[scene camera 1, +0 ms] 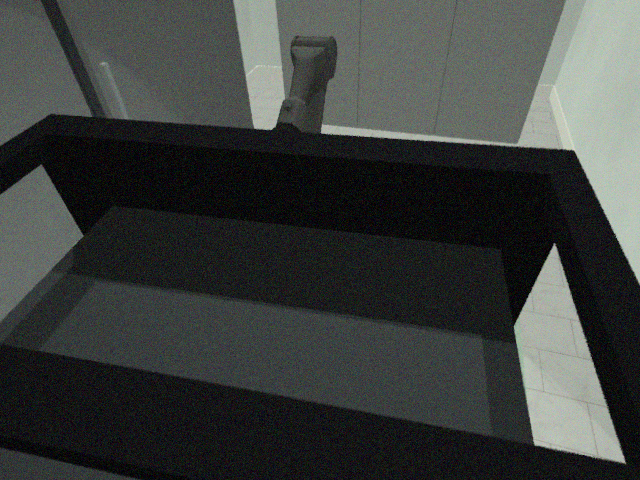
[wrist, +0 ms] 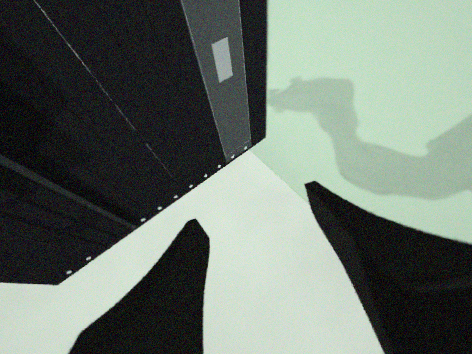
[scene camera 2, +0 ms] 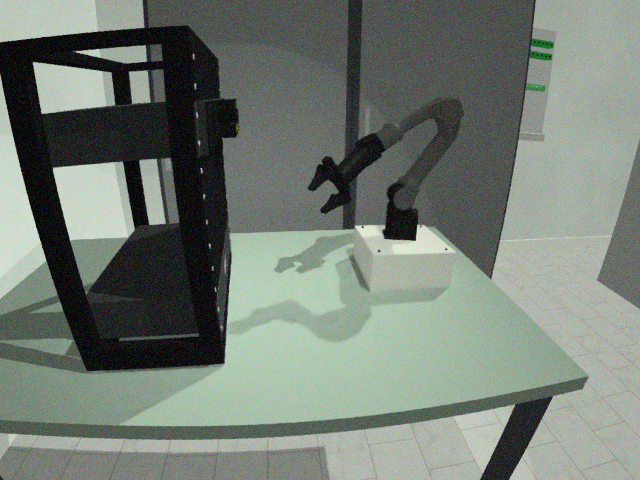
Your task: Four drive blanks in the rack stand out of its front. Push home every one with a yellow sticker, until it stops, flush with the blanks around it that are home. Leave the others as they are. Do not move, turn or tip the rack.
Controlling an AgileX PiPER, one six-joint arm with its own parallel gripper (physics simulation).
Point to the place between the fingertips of the gripper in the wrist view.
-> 252, 213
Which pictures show the black rack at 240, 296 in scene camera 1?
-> Scene camera 1, the wrist view and scene camera 2: all of them.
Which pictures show the gripper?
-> The wrist view and scene camera 2 only.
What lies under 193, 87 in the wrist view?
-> A black rack.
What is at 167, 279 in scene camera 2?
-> A black rack.
